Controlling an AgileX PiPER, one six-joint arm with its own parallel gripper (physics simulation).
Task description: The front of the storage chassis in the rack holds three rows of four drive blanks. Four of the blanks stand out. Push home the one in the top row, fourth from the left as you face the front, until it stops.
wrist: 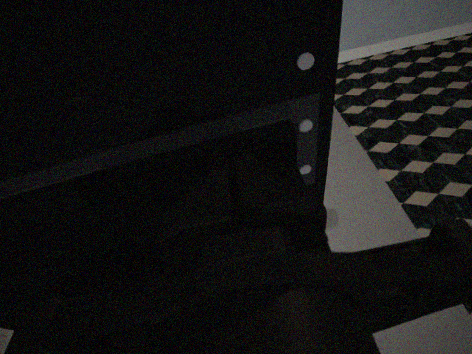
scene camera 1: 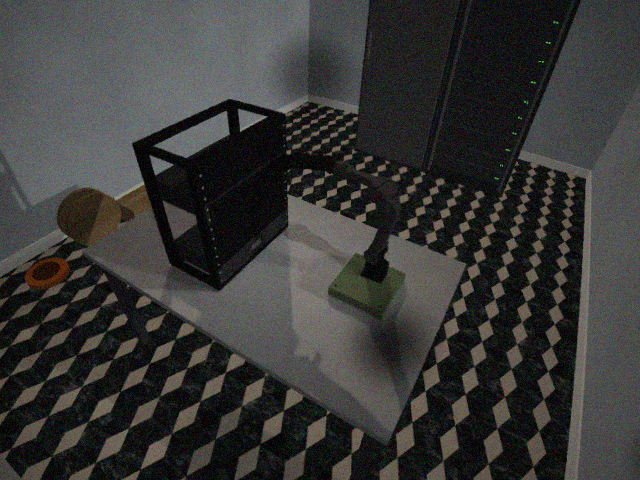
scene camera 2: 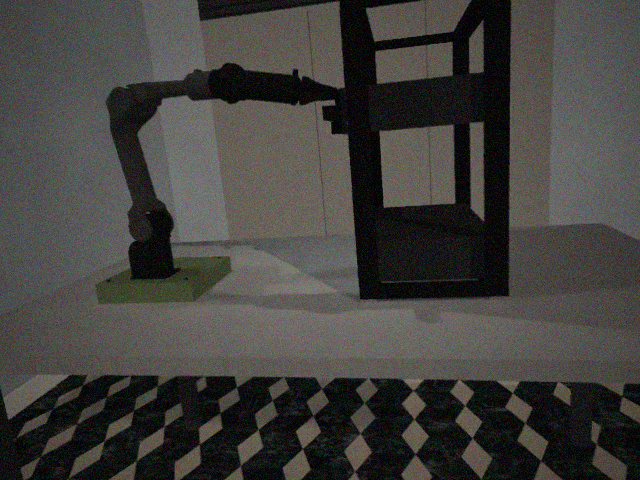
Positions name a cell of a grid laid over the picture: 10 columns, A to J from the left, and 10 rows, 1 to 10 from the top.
Labels:
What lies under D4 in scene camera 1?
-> A black rack.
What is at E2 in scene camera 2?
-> My gripper.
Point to a black rack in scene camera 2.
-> G6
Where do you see a black rack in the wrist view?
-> C4

